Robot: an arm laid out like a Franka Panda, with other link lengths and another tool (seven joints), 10 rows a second.
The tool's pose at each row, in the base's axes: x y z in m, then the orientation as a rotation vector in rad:
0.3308, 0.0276, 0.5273, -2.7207, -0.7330, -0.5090
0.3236, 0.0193, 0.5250, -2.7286, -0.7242, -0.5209
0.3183, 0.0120, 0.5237, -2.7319, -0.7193, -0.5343
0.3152, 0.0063, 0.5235, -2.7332, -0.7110, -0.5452
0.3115, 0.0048, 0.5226, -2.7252, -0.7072, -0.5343
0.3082, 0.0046, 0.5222, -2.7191, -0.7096, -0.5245
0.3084, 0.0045, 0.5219, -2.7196, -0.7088, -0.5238
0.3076, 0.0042, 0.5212, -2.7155, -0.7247, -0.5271
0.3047, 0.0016, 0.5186, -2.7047, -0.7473, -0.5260
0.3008, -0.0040, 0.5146, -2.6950, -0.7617, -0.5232
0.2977, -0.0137, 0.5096, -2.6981, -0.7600, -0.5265
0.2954, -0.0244, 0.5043, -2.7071, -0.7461, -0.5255
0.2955, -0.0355, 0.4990, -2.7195, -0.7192, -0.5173
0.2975, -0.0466, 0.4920, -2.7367, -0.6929, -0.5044
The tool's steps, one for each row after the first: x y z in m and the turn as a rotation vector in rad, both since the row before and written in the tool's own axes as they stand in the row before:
-0.0103, 0.0035, -0.0027, -0.0103, 0.0059, 0.0048
-0.0079, 0.0036, -0.0028, -0.0070, 0.0077, 0.0018
-0.0050, 0.0032, -0.0026, -0.0041, 0.0074, 0.0044
-0.0040, -0.0005, -0.0008, 0.0112, -0.0033, 0.0039
-0.0029, -0.0015, -0.0006, 0.0086, -0.0043, -0.0005
0.0000, 0.0002, 0.0003, -0.0002, -0.0005, 0.0007
-0.0011, 0.0000, 0.0003, 0.0012, 0.0010, -0.0115
-0.0045, 0.0011, 0.0006, 0.0081, -0.0005, -0.0157
-0.0072, 0.0032, 0.0005, 0.0083, -0.0006, -0.0099
-0.0088, 0.0071, 0.0001, -0.0038, 0.0012, 0.0008
-0.0088, 0.0084, 0.0002, -0.0065, -0.0015, 0.0100
-0.0069, 0.0101, 0.0008, -0.0060, -0.0050, 0.0199
-0.0059, 0.0115, 0.0029, -0.0092, -0.0097, 0.0201

